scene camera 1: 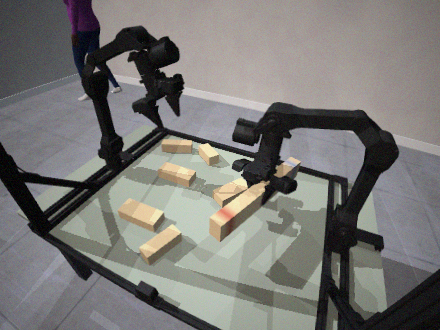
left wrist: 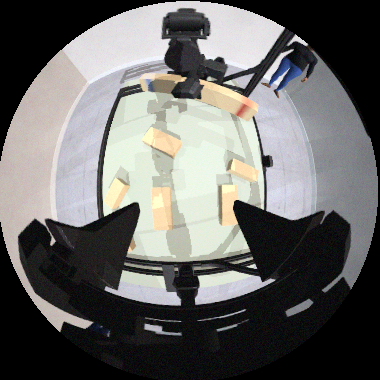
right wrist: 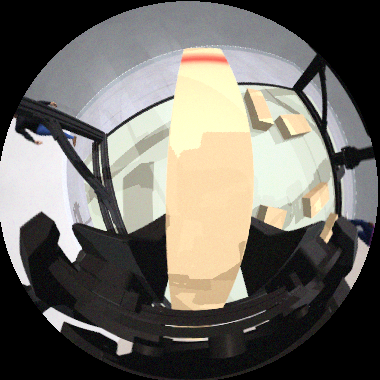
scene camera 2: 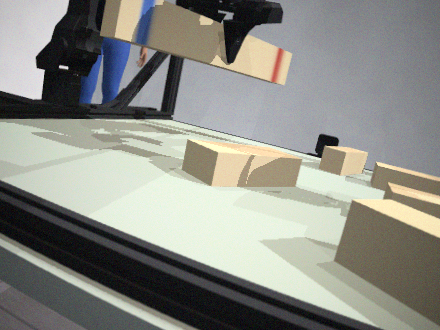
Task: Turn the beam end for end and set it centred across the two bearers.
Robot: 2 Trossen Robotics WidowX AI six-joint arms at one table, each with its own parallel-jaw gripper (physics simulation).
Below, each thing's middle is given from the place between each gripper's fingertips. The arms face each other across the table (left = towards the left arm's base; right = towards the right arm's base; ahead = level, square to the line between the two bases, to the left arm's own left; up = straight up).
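My right hand is 1 cm to the left of the beam (scene camera 2: 195, 37), 2 cm short of it and 2 cm below it. Going by its middle, the beam is nearer to my right hand than to my left hand.
The beam is 40 mm behind my left hand, 320 mm to the right of it and 130 mm below it.
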